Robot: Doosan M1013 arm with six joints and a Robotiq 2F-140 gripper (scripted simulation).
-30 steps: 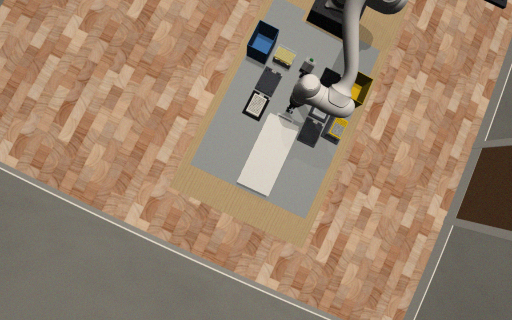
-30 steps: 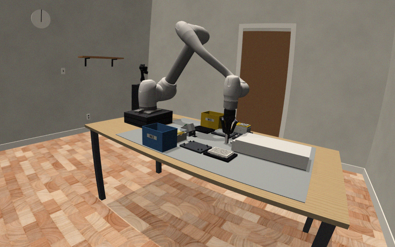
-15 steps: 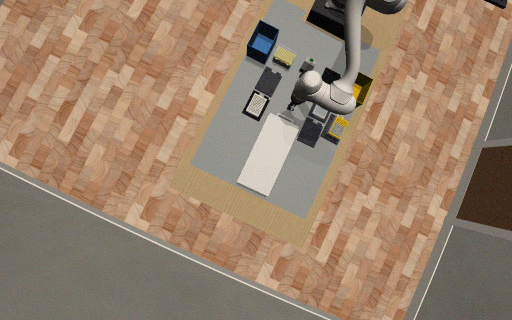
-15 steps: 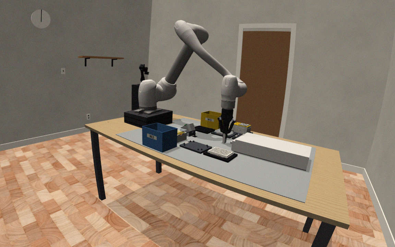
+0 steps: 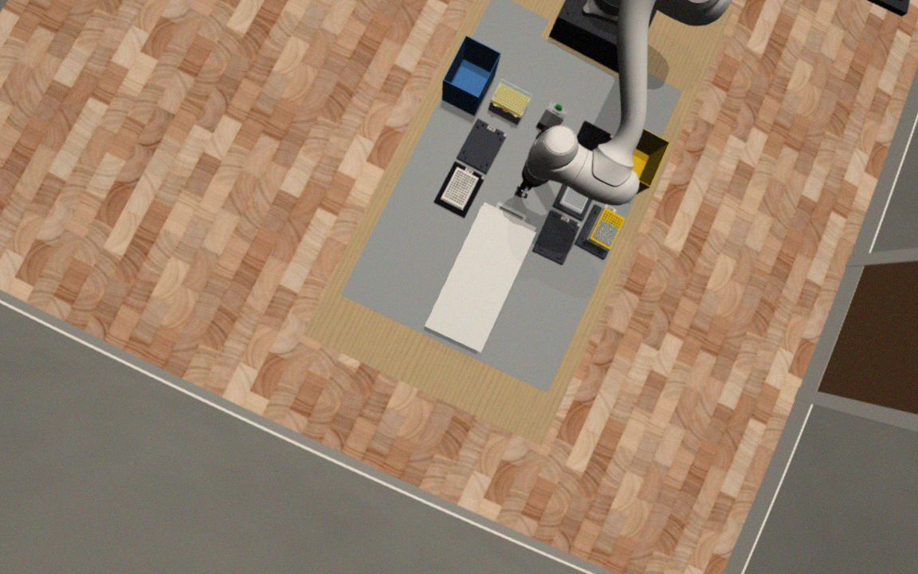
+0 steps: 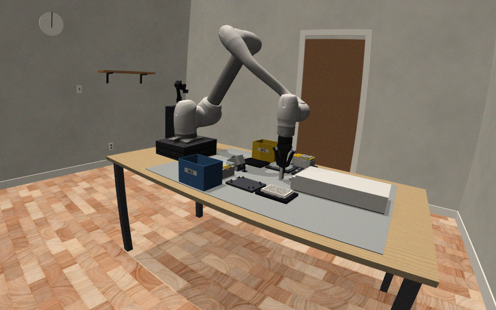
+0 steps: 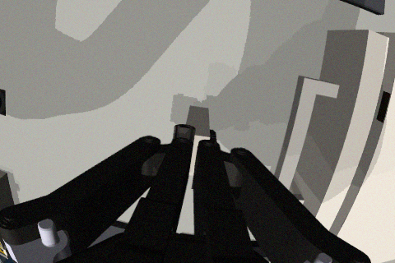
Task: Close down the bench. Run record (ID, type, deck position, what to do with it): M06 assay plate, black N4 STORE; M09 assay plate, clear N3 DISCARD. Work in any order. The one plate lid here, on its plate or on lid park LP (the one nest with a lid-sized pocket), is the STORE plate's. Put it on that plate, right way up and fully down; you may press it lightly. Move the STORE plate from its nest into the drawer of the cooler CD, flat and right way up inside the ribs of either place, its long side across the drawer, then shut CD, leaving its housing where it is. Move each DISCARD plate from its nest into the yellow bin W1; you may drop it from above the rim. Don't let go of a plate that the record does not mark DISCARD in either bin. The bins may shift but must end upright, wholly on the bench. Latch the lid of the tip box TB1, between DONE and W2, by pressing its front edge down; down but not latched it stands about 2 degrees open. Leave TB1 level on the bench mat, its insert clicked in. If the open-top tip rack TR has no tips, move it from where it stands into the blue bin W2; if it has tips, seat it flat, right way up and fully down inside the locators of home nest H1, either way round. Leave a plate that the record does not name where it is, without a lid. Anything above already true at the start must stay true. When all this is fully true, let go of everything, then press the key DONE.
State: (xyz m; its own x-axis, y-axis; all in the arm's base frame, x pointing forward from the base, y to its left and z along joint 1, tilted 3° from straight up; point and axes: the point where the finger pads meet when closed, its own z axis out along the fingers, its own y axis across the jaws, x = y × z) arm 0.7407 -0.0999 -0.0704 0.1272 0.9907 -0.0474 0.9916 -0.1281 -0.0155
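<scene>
Right now my hand is 70 mm past the nest N3, 200 mm to the right of it and 30 mm above it. From my hand the other things lie so: grey plate lid: 180 mm ahead, 20 mm to the right, 10 mm below; then white plate: 50 mm ahead, 200 mm to the right, 20 mm below; then nest N1: 100 mm ahead, 180 mm to the left, 30 mm below.
</scene>
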